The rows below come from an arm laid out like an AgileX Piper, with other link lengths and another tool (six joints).
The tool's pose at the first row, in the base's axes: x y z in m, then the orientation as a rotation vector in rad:
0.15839, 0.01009, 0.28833, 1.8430, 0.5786, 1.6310
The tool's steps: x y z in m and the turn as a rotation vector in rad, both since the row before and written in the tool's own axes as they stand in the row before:
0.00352, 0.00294, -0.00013, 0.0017, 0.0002, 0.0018
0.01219, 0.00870, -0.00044, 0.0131, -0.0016, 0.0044
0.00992, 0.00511, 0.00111, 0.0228, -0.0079, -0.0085
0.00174, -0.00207, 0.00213, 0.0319, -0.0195, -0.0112
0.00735, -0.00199, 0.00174, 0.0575, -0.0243, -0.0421
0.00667, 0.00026, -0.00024, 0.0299, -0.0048, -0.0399
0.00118, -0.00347, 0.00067, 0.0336, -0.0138, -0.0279
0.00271, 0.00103, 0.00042, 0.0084, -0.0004, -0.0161
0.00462, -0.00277, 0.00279, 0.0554, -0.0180, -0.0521
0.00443, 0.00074, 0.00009, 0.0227, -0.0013, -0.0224
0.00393, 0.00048, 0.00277, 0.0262, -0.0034, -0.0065
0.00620, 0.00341, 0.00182, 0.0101, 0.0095, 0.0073
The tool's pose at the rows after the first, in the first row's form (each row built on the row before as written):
0.15858, 0.01036, 0.29291, 1.8451, 0.5787, 1.6324
0.15937, 0.01234, 0.30774, 1.8582, 0.5864, 1.6335
0.16167, 0.01510, 0.31836, 1.8752, 0.6111, 1.6197
0.16411, 0.01750, 0.31799, 1.9050, 0.6416, 1.5915
0.16712, 0.02373, 0.32161, 1.9365, 0.7196, 1.5368
0.16823, 0.02829, 0.32636, 1.9353, 0.7787, 1.5050
0.16876, 0.03144, 0.32444, 1.9493, 0.8266, 1.4694
0.16988, 0.03278, 0.32679, 1.9446, 0.8477, 1.4584
0.17311, 0.03791, 0.32684, 1.9582, 0.9329, 1.3991
0.17431, 0.04098, 0.32989, 1.9591, 0.9712, 1.3803
0.17788, 0.04379, 0.33153, 1.9751, 0.9980, 1.3668
0.18184, 0.04680, 0.33688, 1.9832, 1.0048, 1.3789

